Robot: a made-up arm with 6 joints.
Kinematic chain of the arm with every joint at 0, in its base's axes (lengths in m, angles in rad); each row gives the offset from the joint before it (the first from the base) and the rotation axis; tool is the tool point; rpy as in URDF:
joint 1: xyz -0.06 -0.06 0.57 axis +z
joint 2: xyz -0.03 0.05 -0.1 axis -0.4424 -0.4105 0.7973
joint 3: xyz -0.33 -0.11 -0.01 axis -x
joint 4: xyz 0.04 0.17 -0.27 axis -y
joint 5: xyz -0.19 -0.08 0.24 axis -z
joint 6: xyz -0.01 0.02 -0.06 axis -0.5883 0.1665 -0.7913
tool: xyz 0.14 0.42 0.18 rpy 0 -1.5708 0
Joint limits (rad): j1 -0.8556..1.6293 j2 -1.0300..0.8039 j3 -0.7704..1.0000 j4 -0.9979..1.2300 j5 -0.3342..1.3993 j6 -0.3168..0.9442
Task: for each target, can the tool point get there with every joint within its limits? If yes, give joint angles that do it. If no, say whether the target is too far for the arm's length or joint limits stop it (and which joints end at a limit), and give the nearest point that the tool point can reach.
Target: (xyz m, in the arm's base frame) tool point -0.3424 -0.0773 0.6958
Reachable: yes | joints 1.1870 -0.4942 -0.2339 0.4427 0.5737 0.2591
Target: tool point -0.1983 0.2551 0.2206
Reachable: yes | joints -0.2487 -0.0092 0.4633 0.3865 -0.0388 0.8113
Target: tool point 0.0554 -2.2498 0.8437
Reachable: no: too far | nearest point -0.1149 -1.0093 0.4920 | short by 1.301 m
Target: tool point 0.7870 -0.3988 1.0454
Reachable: no: joint limits stop it (at a limit: joint 2, joint 3, joint 4, joint 5, joint 6) | nearest point 0.3484 -0.2234 0.6833 | short by 0.595 m
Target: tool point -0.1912 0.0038 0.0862
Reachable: yes | joints 1.0975 0.0012 0.6973 -0.6720 0.3877 0.2624
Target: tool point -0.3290 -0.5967 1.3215
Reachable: no: joint limits stop it (at a limit: joint 1, joint 3, joint 5, joint 6) | nearest point -0.3676 -0.4829 1.1161 | short by 0.238 m
